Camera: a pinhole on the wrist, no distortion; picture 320 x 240 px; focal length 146.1 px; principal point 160.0 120.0 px. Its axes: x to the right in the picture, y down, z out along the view. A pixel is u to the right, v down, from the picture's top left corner.
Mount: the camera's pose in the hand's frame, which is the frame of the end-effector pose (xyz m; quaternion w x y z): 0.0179 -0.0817 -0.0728 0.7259 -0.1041 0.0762 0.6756
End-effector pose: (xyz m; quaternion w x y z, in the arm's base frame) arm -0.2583 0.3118 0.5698 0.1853 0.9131 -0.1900 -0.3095
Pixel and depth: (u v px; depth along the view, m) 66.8 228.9 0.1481
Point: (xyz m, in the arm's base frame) -0.3614 0.4501 0.4971
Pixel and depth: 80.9 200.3 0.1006
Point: -0.2891 0.4147 0.5176
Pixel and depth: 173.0 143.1 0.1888
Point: -0.3328 0.3097 0.4938
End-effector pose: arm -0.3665 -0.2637 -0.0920 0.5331 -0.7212 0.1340 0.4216
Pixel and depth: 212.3 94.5 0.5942
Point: -0.6767 0.0606 -0.3919
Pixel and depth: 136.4 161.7 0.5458
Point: -0.6710 0.1163 0.0045
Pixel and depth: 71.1 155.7 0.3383
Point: -0.4404 0.0543 0.0767
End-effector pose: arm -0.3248 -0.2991 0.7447 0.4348 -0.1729 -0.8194 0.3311
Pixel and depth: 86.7 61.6 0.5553
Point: -0.8875 -0.5592 0.8010
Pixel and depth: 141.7 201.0 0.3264
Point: -0.4282 -0.5141 0.5597
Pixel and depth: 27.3 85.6 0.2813
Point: -0.5756 -0.5598 0.8519
